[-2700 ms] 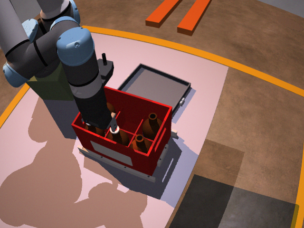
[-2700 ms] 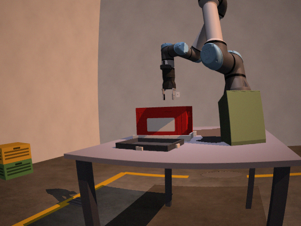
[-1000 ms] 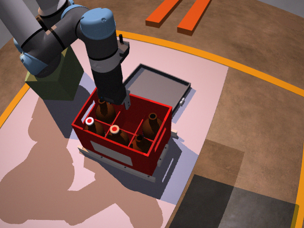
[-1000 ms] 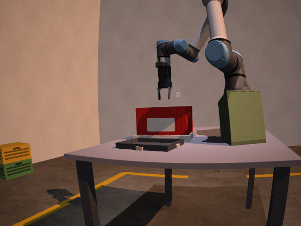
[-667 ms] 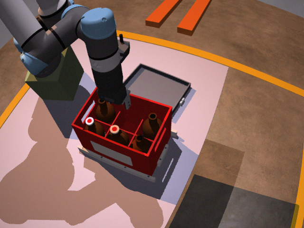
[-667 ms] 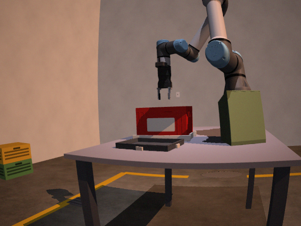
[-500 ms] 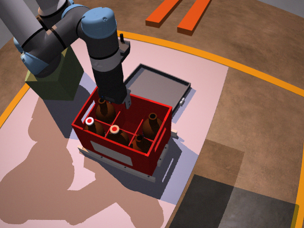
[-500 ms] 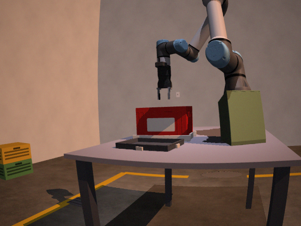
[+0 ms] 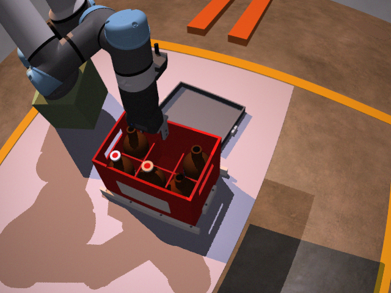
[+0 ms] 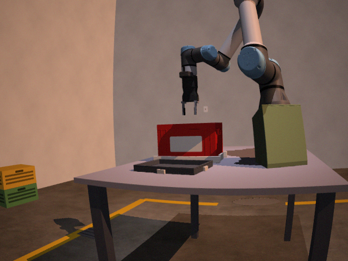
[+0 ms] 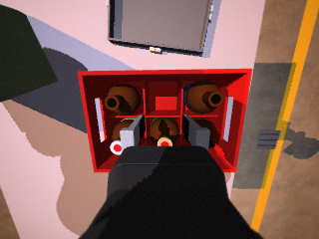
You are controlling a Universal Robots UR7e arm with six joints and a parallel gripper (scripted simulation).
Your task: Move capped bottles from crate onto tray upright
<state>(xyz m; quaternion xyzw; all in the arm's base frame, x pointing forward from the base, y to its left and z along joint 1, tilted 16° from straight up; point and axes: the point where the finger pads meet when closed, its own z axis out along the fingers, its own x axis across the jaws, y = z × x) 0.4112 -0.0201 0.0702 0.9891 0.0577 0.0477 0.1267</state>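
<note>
Right now the capped brown bottle is 8 cm behind my hand, 7 cm to the right of it and 15 cm below it. The rest, counted from my hand: red crate (2 cm to the right, 15 cm below); then open bottle (9 cm behind, 1 cm to the left, 15 cm below); then dark tray (3 cm behind, 25 cm to the left, 22 cm below).
</note>
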